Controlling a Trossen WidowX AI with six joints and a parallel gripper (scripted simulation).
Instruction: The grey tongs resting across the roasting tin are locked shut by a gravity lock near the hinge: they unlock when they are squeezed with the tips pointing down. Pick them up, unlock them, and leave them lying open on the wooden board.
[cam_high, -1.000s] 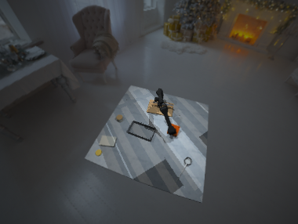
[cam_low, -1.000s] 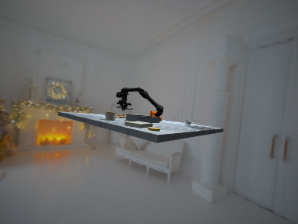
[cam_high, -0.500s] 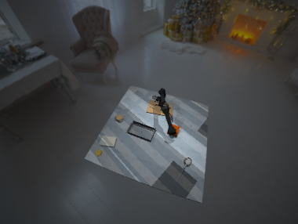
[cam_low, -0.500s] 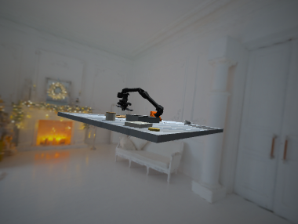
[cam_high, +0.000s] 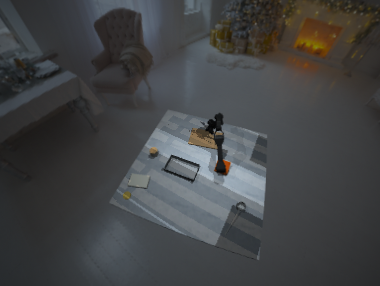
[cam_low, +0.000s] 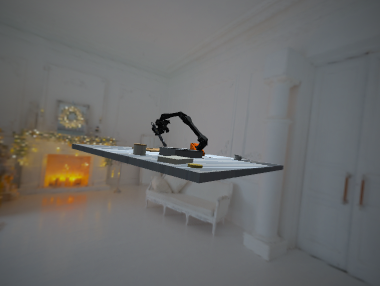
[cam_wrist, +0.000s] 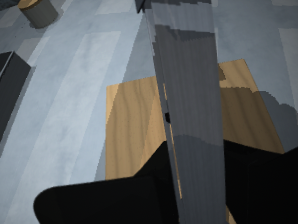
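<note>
Now: the wooden board 140 mm below my gripper tip, 10 mm to the right of it and 10 mm behind it. From my gripper tip the other things lie so: pale flat block (740 mm to the left, 360 mm ahead, 130 mm below); then brown cup (410 mm to the left, 400 mm ahead, 110 mm below); then roasting tin (450 mm to the left, 120 mm below, 60 mm ahead).
</note>
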